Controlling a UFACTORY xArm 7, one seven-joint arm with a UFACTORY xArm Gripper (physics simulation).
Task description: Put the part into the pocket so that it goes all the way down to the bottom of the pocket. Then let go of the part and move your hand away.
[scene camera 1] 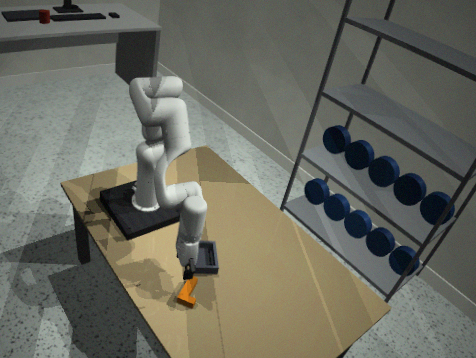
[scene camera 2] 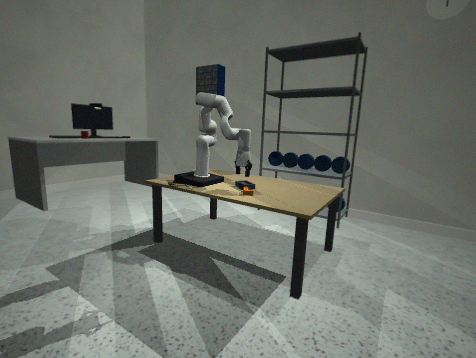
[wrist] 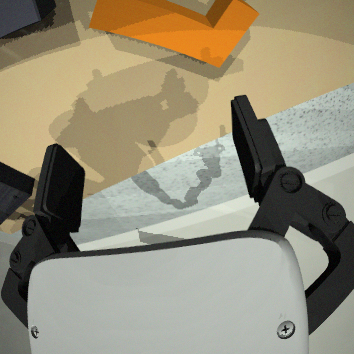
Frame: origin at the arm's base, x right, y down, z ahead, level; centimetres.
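Seen in the pictures: gripper, fingertip midpoint: (scene camera 1: 184, 267) (scene camera 2: 242, 175) (wrist: 144, 135); arm's base at its link origin: (scene camera 1: 146, 201) (scene camera 2: 201, 175).
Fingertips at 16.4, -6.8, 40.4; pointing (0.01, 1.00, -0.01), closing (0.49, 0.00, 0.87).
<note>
Pixels of each thing's top centre, then the offset from my fingertips to it, as dx, dy, dz. Level surfaces: height alone.
- orange L-shaped block at its top centre: (wrist: 175, 12) (scene camera 1: 191, 289) (scene camera 2: 248, 188) -0.9, +8.5, +4.1
- dark grey-blue block at its top centre: (scene camera 1: 205, 253) (scene camera 2: 245, 182) -16.3, +7.9, -4.3
- wooden table at its surface level: dy +11.5
The part, an orange L-shaped block (scene camera 1: 189, 291) (scene camera 2: 248, 191) (wrist: 185, 42), lies flat on the table, outside the pocket. The pocket is a recess in a dark grey-blue block (scene camera 1: 215, 270) (scene camera 2: 245, 185) (wrist: 17, 15) beside the part; in the wrist view only a corner of that block shows, at the top left. My gripper (scene camera 1: 188, 274) (scene camera 2: 243, 173) (wrist: 144, 135) is open and empty. It hangs above the table, pointing down; the part lies ahead of the fingers in the wrist view. My arm and hand hide some of the pocket block in scene camera 1.
The wooden table (scene camera 1: 270, 260) (scene camera 2: 295, 194) carries the arm's black base plate (scene camera 1: 127, 230) (scene camera 2: 185, 181). A shelf rack (scene camera 1: 312, 117) (scene camera 2: 264, 115) with blue discs stands behind the table. A grey desk (scene camera 1: 137, 30) (scene camera 2: 30, 172) stands farther off, with a red cup (scene camera 1: 44, 16) (scene camera 2: 85, 134).
</note>
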